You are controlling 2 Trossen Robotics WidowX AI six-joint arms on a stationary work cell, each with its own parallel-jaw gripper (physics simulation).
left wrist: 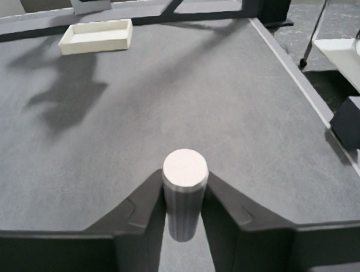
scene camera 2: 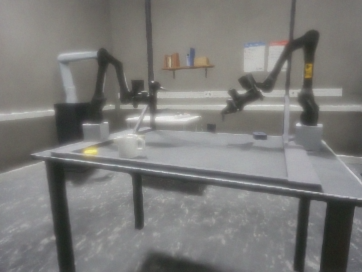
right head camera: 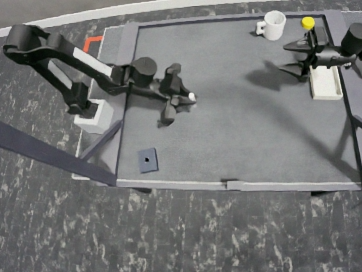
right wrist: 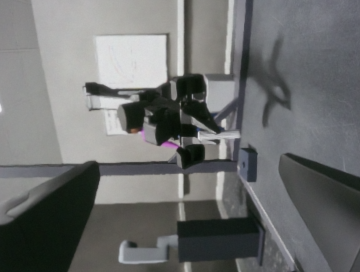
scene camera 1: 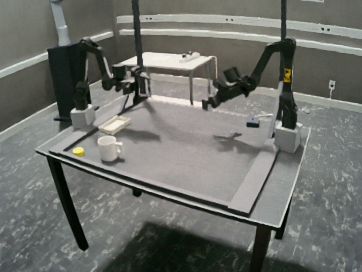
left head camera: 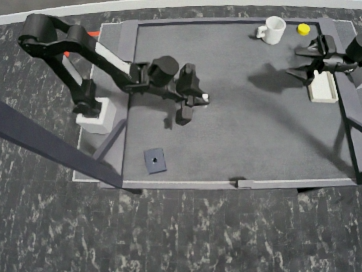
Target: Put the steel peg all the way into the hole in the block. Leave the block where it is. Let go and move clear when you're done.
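Where they show: left gripper, fingertip midpoint: (left wrist: 182,177) (scene camera 2: 220,113) (right head camera: 197,100) (right wrist: 218,138) (scene camera 1: 207,102) (left head camera: 209,100); right gripper, fingertip midpoint: (scene camera 2: 169,99) (right head camera: 280,57) (right wrist: 190,165) (scene camera 1: 151,87) (left head camera: 289,62); left arm's base at its link origin: (scene camera 2: 309,124) (right head camera: 88,111) (right wrist: 204,91) (scene camera 1: 289,125) (left head camera: 92,110); right arm's base at its link origin: (scene camera 2: 95,123) (scene camera 1: 81,108).
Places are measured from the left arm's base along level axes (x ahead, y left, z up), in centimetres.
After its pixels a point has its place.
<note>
The steel peg (left head camera: 205,97) {z 7.5, x 38.8, y 4.1 cm} (right head camera: 192,96) {z 7.5, x 39.0, y 4.4 cm} (left wrist: 184,210) {z 5.7, x 37.8, y 4.7 cm} (right wrist: 225,135) {z 3.1, x 39.4, y 5.0 cm} is held roughly upright, above the table, between the fingertips of my left gripper (left head camera: 202,101) {z 4.3, x 40.0, y 4.8 cm} (right head camera: 189,100) {z 4.3, x 40.0, y 4.8 cm}, which is shut on it. In the left wrist view its round end faces the camera. The blue-grey block (left head camera: 160,167) {z -7.9, x 25.8, y -15.6 cm} (right head camera: 151,167) {z -7.9, x 25.7, y -15.8 cm} (scene camera 1: 253,122) {z -7.9, x 21.7, y -10.0 cm} (scene camera 2: 259,135) {z -8.3, x 22.8, y -9.5 cm} (right wrist: 251,165) {z -8.9, x 26.2, y -11.6 cm} lies flat near the lower left of the table in the head views, its hole facing up. The peg is apart from it, up and to the right in those views. My right gripper (left head camera: 292,61) {z 11.9, x 63.5, y 16.8 cm} (right head camera: 282,57) {z 11.9, x 63.5, y 16.8 cm} is open and empty, well away from the peg.
A white mug (left head camera: 275,31) {z -2.5, x 64.6, y 43.9 cm} (right head camera: 274,26) {z -2.5, x 64.6, y 43.9 cm} (scene camera 1: 107,149) {z -4.3, x 61.9, y 50.5 cm} (scene camera 2: 129,146) {z -5.4, x 61.7, y 50.3 cm} and a yellow disc (left head camera: 303,29) {z -8.5, x 79.7, y 53.3 cm} (right head camera: 308,22) {z -8.6, x 80.1, y 53.6 cm} (scene camera 1: 78,151) {z -8.5, x 79.0, y 54.8 cm} stand near the right gripper. A cream tray (left head camera: 323,99) {z -8.5, x 84.4, y 17.6 cm} (right head camera: 327,97) {z -9.0, x 85.0, y 17.6 cm} (left wrist: 95,49) {z -9.9, x 79.6, y 24.5 cm} lies beneath it. A dark box-like piece (left wrist: 348,122) {z -7.1, x 54.2, y -16.9 cm} sits at the table edge.
</note>
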